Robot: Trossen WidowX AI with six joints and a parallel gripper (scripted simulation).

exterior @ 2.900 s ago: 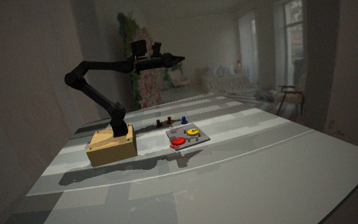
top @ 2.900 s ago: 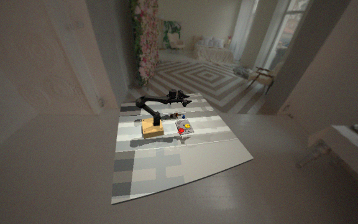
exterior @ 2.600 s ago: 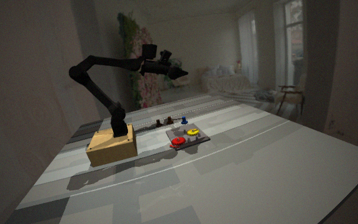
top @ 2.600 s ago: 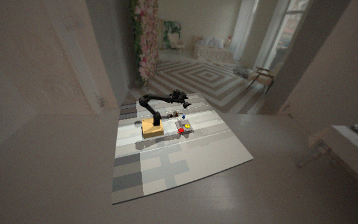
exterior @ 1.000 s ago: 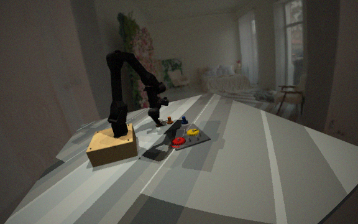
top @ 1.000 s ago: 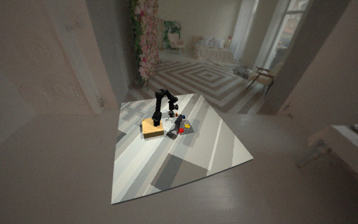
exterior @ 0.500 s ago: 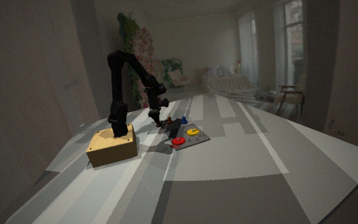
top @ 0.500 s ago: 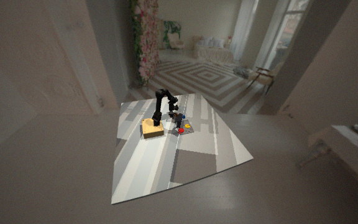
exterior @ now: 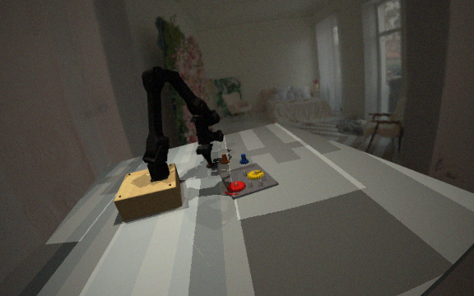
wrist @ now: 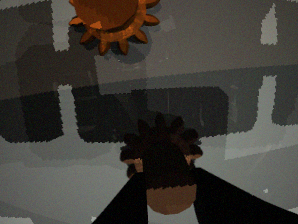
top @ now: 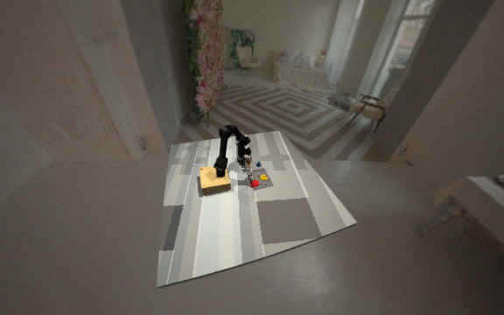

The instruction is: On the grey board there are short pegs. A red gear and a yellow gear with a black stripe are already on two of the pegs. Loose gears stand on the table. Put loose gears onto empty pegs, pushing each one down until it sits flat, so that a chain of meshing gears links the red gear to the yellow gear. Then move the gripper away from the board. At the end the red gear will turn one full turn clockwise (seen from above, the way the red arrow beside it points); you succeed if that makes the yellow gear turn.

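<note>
The red gear lies 270 mm to the right of my gripper tip, 70 mm ahead of it and 10 mm below it. Round my gripper tip: orange gear 70 mm ahead, 10 mm to the left, 10 mm below; then blue gear 160 mm ahead, 50 mm to the right, 10 mm below; then yellow gear 220 mm to the right, 160 mm ahead, 10 mm below.
</note>
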